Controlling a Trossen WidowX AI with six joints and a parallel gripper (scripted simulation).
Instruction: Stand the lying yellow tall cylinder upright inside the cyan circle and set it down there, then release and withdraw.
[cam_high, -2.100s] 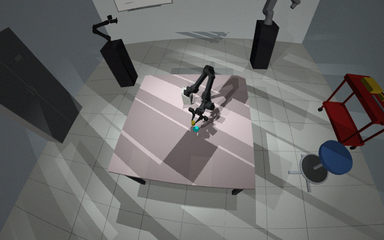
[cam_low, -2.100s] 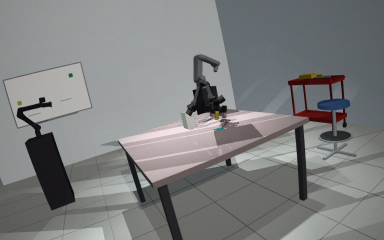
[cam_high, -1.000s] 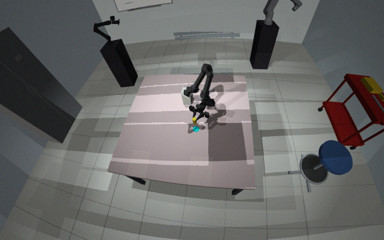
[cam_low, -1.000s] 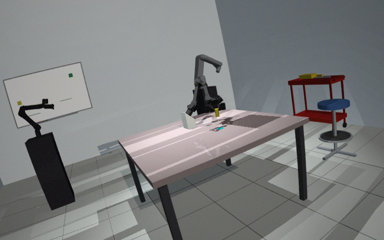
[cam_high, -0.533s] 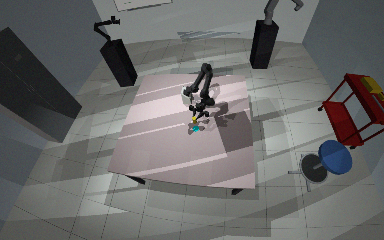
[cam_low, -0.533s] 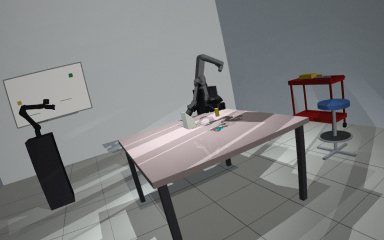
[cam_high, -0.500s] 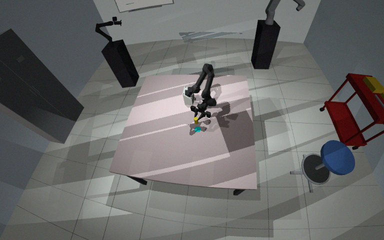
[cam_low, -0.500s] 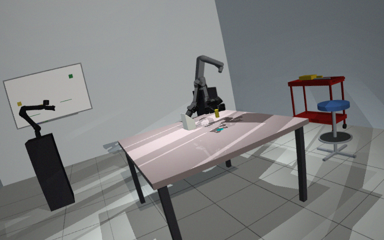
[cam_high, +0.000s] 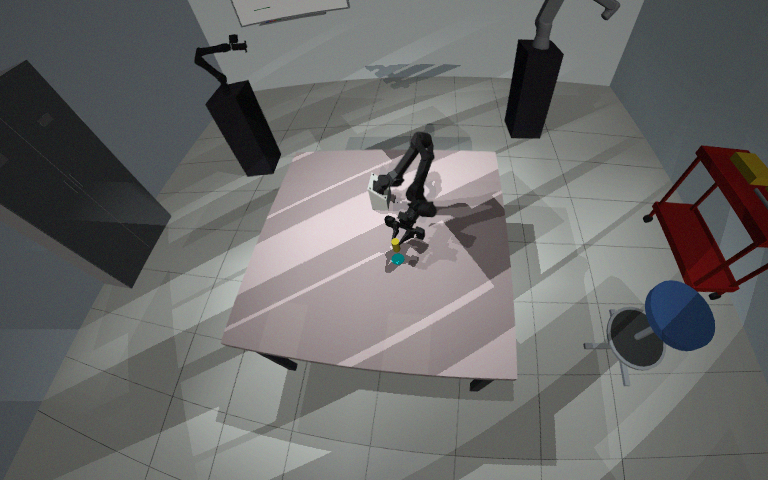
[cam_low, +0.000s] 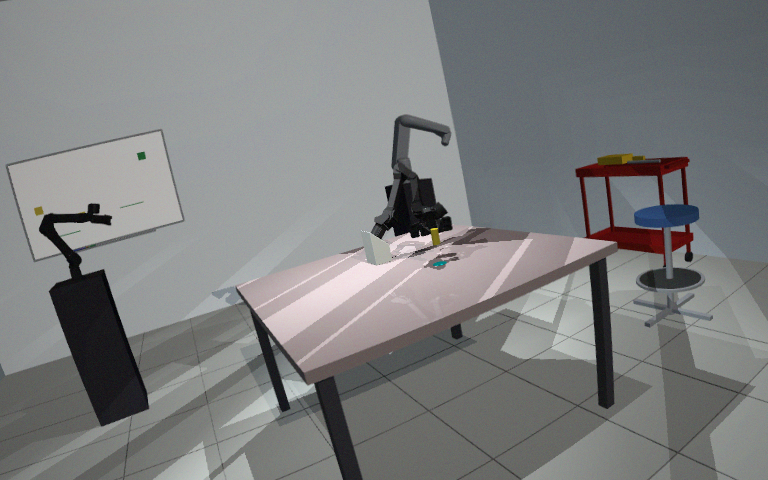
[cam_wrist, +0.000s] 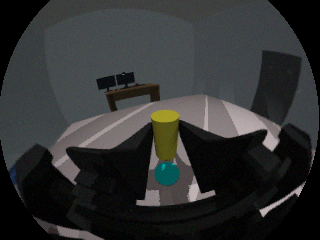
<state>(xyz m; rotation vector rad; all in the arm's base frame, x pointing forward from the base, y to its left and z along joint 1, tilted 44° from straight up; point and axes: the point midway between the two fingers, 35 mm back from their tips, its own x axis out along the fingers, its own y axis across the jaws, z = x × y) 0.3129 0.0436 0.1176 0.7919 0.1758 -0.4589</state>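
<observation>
My gripper tip is 14 cm above the cyan circle. From my gripper tip the other things lie so: yellow tall cylinder (2 cm below).
</observation>
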